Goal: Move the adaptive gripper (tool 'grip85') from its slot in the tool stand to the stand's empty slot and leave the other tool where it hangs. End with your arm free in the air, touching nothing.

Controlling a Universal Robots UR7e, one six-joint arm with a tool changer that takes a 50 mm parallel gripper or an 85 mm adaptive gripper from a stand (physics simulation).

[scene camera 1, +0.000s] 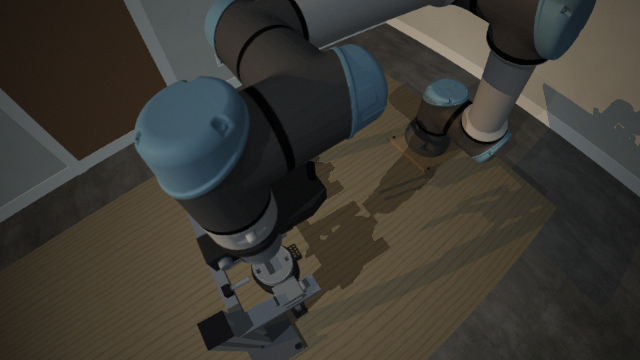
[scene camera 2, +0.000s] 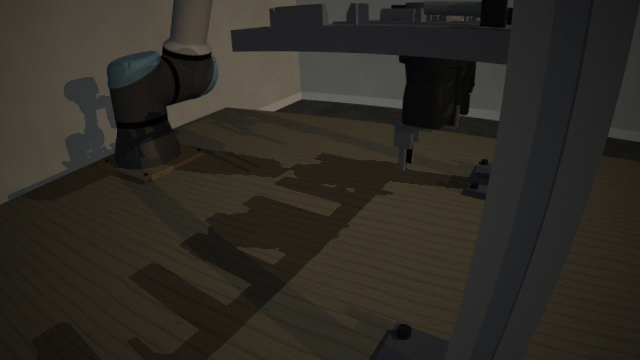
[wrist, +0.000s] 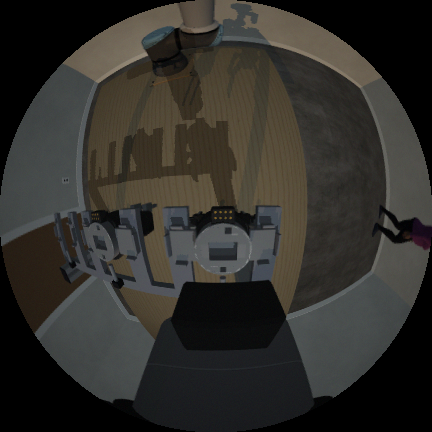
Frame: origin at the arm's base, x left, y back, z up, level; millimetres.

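Seen in the pictures: arm's base, origin of its link: [scene camera 1: 426,138] [scene camera 2: 148,156] [wrist: 170,65].
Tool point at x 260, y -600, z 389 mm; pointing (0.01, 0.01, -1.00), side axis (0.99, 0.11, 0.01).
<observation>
Offsets run from my tool point to a thing's top centre. "pt": to the spot under its first point. Level surfaces: height alone.
The adaptive gripper [scene camera 1: 274,270] [wrist: 223,248] sits in the slot at the right end of the tool stand [scene camera 1: 272,307] [scene camera 2: 540,200] [wrist: 171,292] in the wrist view, its round coupling plate bare between two fork arms. My arm's bare tool end [scene camera 1: 260,250] is above that plate, with a gap between them and no tool on it. The adaptive gripper's fingers are hidden, so their opening cannot be told. The other tool @(dx -179, dy -14, dz -102 mm) [scene camera 2: 432,95] [wrist: 101,242] hangs in the middle slot. The empty slot, with its fork arm [wrist: 58,232], is at the far left of the wrist view.
My arm's base [scene camera 1: 427,137] [scene camera 2: 147,142] [wrist: 170,65] stands at the far side of the wooden table @(dz -402 mm) [scene camera 1: 125,260] [scene camera 2: 400,250] [wrist: 265,165]. The stand's black-capped end @(pt dx +63, dy -107, dz -86 mm) [scene camera 1: 215,330] rises close to the docked gripper. A person [wrist: 422,235] is beyond the table at the right.
</observation>
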